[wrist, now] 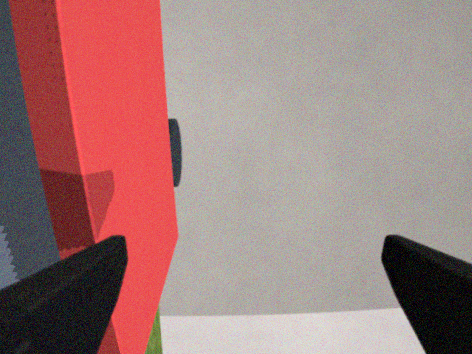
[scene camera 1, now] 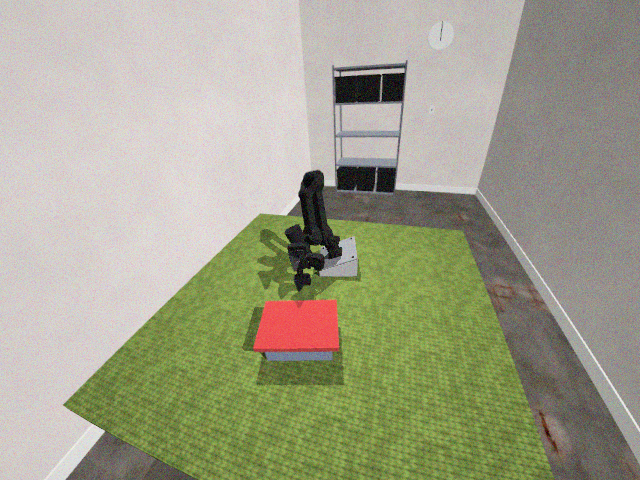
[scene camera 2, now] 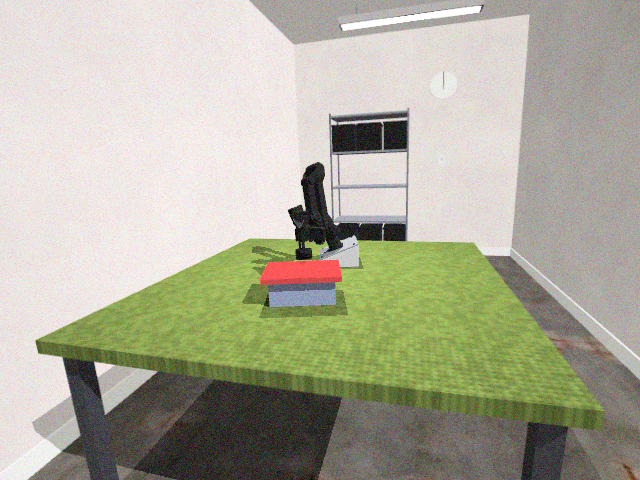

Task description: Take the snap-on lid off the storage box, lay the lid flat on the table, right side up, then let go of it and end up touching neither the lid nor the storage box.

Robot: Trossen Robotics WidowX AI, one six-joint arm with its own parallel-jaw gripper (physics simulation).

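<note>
The red lid (scene camera 1: 298, 325) (scene camera 2: 301, 271) (wrist: 122, 125) lies flat on top of the blue-grey storage box (scene camera 1: 299, 355) (scene camera 2: 302, 297) (wrist: 15, 125), its edges overhanging the box walls. The box stands on the green table (scene camera 1: 413, 361) (scene camera 2: 413, 330). My gripper (scene camera 1: 298, 258) (scene camera 2: 299, 232) (wrist: 257, 248) is open and empty, on the robot-base side of the box. It faces the box, with one finger above the other. In the wrist view the left finger overlaps the lid's near corner; a gap to the lid shows in scene camera 1. The lid's underside is hidden.
My arm's light grey base (scene camera 1: 341, 266) (scene camera 2: 348, 254) stands behind the box, a little to the right. A shelf unit (scene camera 1: 368, 134) (scene camera 2: 369, 186) stands at the back wall beyond the table. A dark round disc (wrist: 176, 152) shows past the lid in the wrist view.
</note>
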